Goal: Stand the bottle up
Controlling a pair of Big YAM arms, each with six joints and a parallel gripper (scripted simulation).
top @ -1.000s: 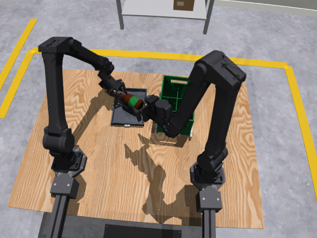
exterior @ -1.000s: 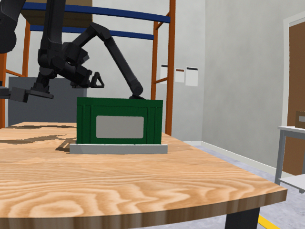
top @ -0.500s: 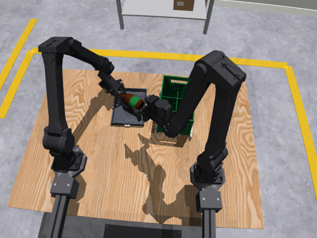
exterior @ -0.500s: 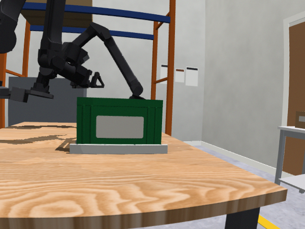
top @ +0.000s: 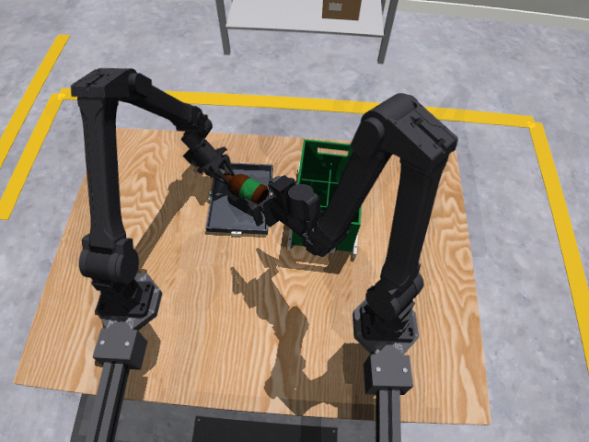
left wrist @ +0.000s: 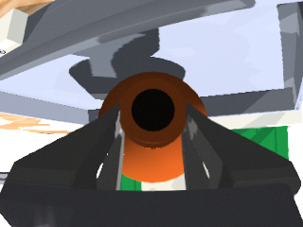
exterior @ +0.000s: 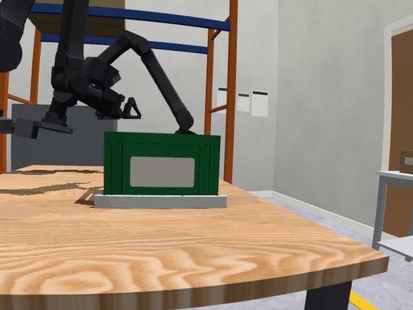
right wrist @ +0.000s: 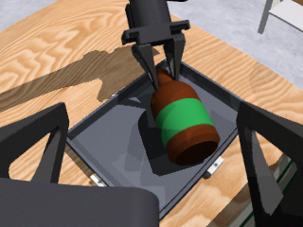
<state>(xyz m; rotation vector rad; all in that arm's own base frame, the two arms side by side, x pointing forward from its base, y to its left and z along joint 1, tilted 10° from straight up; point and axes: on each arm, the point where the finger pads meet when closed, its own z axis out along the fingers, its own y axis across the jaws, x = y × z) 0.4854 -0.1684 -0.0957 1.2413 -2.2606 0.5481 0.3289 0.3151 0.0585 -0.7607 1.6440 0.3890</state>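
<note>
Right now the tray is 40 mm to the right of my left hand, 40 mm behind it and 30 mm below it. From my left hand the other things lie so: green crate: 320 mm to the right, 60 mm behind, 40 mm above.
</note>
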